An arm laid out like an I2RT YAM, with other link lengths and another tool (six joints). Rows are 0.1 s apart.
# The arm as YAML. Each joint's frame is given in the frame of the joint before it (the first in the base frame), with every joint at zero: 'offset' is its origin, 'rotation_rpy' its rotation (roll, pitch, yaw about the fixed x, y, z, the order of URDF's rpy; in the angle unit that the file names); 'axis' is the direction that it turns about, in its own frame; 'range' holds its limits. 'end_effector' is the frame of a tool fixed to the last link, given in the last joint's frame.
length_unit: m
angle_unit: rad
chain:
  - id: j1
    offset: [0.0, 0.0, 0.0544]
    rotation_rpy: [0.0, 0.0, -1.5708]
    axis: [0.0, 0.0, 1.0]
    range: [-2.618, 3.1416]
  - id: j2
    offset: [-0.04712, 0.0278, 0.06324]
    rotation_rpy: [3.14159, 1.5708, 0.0]
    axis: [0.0, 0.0, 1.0]
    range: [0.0, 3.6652]
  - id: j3
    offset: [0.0, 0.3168, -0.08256]
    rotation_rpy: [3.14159, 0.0, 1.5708]
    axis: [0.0, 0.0, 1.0]
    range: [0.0, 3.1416]
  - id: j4
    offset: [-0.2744, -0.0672, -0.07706]
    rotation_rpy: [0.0, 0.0, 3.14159]
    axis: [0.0, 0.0, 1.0]
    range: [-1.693, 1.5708]
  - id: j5
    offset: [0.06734, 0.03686, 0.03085]
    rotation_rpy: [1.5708, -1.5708, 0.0]
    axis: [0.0, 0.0, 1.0]
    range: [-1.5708, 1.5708]
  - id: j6
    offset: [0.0, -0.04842, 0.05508]
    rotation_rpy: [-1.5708, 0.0, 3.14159]
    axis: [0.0, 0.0, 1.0]
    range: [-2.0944, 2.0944]
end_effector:
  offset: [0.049, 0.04, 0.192]
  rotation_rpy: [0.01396, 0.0, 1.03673]
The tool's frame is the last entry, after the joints.
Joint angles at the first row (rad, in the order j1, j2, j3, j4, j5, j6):
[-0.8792, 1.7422, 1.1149, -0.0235, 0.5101, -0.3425]
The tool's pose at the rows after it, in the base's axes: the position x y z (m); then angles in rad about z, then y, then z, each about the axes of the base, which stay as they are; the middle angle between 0 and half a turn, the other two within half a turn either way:
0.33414 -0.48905 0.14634 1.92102 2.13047 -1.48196
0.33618 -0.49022 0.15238 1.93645 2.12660 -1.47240
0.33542 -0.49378 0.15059 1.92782 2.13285 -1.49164
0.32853 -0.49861 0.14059 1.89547 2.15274 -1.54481
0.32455 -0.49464 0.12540 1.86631 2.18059 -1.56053
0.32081 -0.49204 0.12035 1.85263 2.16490 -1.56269
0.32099 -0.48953 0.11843 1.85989 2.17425 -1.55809
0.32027 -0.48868 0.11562 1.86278 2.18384 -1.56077
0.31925 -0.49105 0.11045 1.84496 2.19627 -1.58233
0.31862 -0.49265 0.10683 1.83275 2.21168 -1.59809
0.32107 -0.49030 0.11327 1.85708 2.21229 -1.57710
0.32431 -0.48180 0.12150 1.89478 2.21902 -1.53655
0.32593 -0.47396 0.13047 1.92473 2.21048 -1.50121
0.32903 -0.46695 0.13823 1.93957 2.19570 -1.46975
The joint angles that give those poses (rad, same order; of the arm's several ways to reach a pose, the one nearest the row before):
[-0.8790, 1.7340, 1.1172, -0.0212, 0.5103, -0.3420]
[-0.8804, 1.7304, 1.1283, -0.0284, 0.5029, -0.3359]
[-0.8792, 1.7452, 1.1481, -0.0468, 0.5171, -0.3274]
[-0.8791, 1.7729, 1.1724, -0.0839, 0.5514, -0.3109]
[-0.8802, 1.7847, 1.1615, -0.0967, 0.5510, -0.3136]
[-0.8796, 1.7758, 1.1193, -0.0476, 0.5595, -0.3340]
[-0.8791, 1.7733, 1.1158, -0.0550, 0.5526, -0.3246]
[-0.8798, 1.7761, 1.1169, -0.0643, 0.5502, -0.3148]
[-0.8790, 1.7951, 1.1369, -0.0878, 0.5612, -0.3082]
[-0.8797, 1.8101, 1.1592, -0.1177, 0.5651, -0.2996]
[-0.8798, 1.7949, 1.1592, -0.1247, 0.5499, -0.2920]
[-0.8784, 1.7615, 1.1456, -0.1360, 0.5189, -0.2818]
[-0.8761, 1.7245, 1.1201, -0.1265, 0.4983, -0.2815]
[-0.8701, 1.6943, 1.0969, -0.1092, 0.4849, -0.2928]

